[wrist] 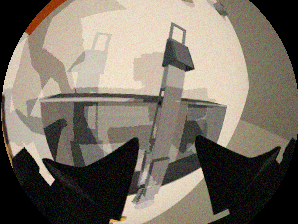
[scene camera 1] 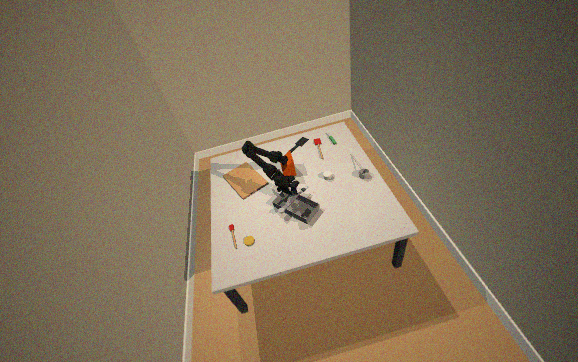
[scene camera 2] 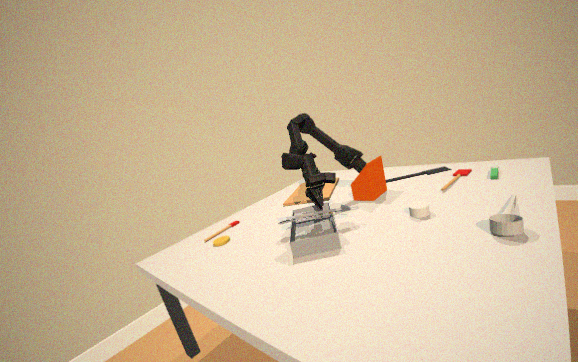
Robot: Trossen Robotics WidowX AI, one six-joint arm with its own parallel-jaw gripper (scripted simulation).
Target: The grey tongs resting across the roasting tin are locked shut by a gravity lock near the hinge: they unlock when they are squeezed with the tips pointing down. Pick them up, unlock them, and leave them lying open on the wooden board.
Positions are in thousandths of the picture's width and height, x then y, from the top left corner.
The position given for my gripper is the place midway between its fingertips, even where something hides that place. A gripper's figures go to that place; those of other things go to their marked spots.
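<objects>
The spots on a grey roasting tin (scene camera 2: 556,648) and a grey pot (scene camera 2: 878,620) are 54 cm apart. The grey pot is 86 cm from the lens, and of the things named here, the grey pot is the nearest to the lens. The grey roasting tin is 100 cm from the lens, and my gripper (scene camera 2: 556,573) is 102 cm from the lens.
</objects>
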